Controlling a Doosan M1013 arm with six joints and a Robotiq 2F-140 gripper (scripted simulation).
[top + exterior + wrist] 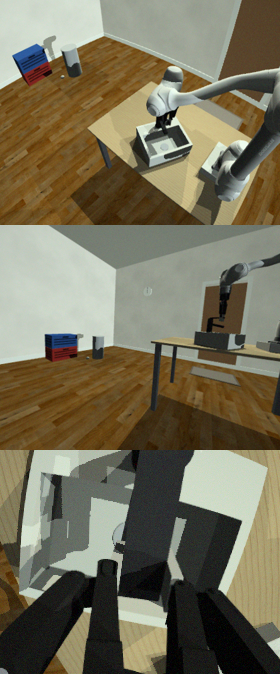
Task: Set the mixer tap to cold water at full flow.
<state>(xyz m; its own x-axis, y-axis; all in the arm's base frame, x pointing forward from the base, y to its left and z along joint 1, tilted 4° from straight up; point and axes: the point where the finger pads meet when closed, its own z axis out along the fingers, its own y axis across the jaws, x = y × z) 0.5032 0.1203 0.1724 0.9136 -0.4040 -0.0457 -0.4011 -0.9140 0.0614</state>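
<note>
Now: hand 40 mm short of the lever and 20 mm to the left of it. The rest, counted from my hand: white sink basin (230 mm below, 20 mm to the left, 10 mm behind).
</note>
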